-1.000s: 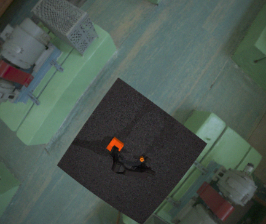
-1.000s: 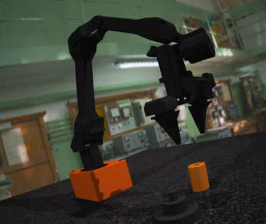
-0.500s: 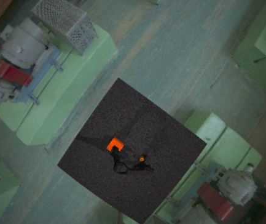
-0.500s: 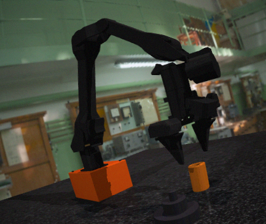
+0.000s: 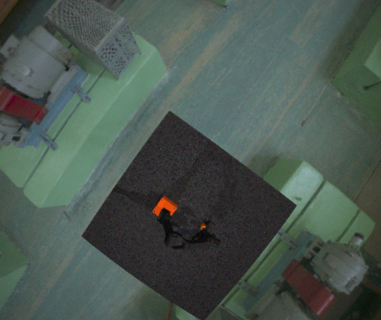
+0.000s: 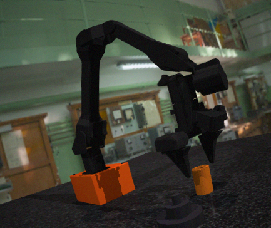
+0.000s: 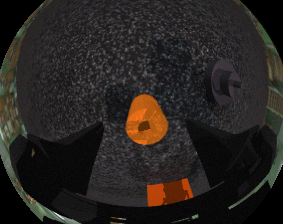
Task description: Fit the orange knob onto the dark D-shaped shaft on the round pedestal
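Now: gripper tip 2 cm above the orange knob. Also, from my gripper tip: dark shaft pedestal 4 cm ahead, 15 cm to the right, 2 cm below.
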